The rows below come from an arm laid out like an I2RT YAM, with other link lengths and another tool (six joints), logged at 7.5 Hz.
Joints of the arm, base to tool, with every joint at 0 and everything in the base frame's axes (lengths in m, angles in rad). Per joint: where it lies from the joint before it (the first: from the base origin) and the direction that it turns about. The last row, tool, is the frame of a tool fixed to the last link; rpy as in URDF.
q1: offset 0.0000 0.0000 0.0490 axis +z
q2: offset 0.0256 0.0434 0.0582 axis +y
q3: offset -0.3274 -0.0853 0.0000 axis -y
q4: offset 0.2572 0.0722 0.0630 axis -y
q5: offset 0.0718 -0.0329 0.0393 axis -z
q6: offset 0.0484 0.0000 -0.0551 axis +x
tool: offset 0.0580 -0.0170 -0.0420 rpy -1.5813 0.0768 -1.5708
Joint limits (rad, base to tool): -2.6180..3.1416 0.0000..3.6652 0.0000..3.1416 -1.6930..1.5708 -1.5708..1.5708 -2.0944..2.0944
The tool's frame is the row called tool.
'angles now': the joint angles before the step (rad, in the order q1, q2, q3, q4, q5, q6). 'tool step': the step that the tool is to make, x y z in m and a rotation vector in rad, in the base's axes. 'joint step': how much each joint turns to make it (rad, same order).
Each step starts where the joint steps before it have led.
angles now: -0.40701 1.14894 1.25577 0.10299 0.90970 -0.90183
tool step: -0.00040 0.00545 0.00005 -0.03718 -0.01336 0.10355
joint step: 0.00475 -0.04700 -0.04698 0.03384 -0.10277 -0.00912
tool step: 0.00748 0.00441 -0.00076 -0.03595 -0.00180 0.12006
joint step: 0.00496 -0.02769 -0.03587 0.02626 -0.11955 -0.00355
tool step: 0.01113 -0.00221 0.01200 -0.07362 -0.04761 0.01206
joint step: 0.00615 0.02797 -0.00886 0.14554 -0.02107 -0.05821
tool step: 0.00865 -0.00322 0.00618 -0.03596 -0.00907 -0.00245
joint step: 0.00025 0.02954 0.00789 0.06599 -0.00890 -0.03620
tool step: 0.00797 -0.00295 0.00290 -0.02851 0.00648 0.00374
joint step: -0.00179 0.02393 0.00372 0.04328 -0.01695 -0.03007
